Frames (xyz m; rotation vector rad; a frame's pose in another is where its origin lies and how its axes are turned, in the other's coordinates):
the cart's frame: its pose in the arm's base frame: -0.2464 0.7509 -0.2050 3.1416 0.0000 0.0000
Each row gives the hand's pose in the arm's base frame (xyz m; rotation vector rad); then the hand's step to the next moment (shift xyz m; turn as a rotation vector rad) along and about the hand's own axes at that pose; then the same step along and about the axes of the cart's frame.
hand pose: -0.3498 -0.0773 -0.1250 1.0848 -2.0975 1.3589
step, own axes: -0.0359 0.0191 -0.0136 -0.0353 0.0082 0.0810
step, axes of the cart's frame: 0.0059 -0.0302 0.0298 0.0206 0.0572 0.0646
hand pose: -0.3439 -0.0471 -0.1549 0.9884 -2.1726 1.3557
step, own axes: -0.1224 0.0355 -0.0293 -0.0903 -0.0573 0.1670
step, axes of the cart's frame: 0.0551 -0.0798 0.0877 0.1091 0.1326 0.0991
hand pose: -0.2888 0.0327 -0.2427 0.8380 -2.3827 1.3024
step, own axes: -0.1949 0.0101 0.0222 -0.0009 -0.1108 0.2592
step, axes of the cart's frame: 0.1472 -0.0535 0.1186 0.0736 0.2635 0.0680
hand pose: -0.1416 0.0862 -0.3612 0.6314 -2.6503 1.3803
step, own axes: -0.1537 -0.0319 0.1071 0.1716 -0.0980 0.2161
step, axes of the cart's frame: 0.1645 0.0530 0.0789 -0.0934 0.2774 0.0072
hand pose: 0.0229 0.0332 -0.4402 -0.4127 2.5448 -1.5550
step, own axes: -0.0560 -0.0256 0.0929 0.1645 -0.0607 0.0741
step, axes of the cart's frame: 0.0810 0.0735 0.0218 -0.1284 0.1383 -0.0248
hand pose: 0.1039 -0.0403 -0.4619 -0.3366 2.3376 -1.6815
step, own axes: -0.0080 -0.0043 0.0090 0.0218 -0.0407 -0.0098
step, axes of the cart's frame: 0.0107 0.0068 -0.0018 -0.0219 0.0109 -0.0403
